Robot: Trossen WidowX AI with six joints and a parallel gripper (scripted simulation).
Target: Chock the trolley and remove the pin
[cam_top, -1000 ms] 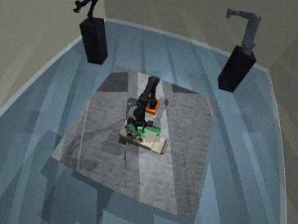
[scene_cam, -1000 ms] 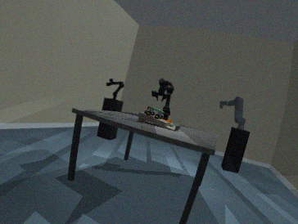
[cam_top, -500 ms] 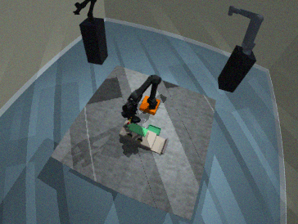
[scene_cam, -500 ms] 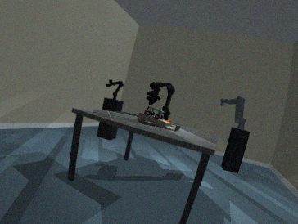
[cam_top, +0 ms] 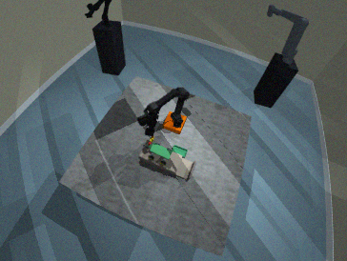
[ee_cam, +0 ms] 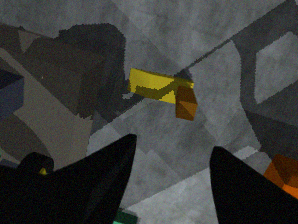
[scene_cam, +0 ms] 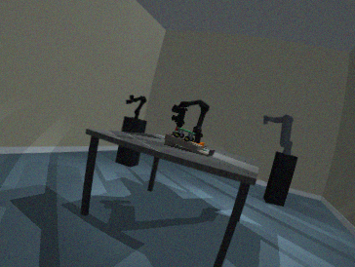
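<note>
The yellow chock is 110 mm below my gripper tip and 10 mm ahead of it. From my gripper tip the other things lie so: beige ramp: 160 mm ahead, 110 mm to the left, 80 mm below; stop pin: 120 mm ahead, 10 mm to the left; green trolley: 160 mm ahead, 110 mm to the left, 20 mm below.
</note>
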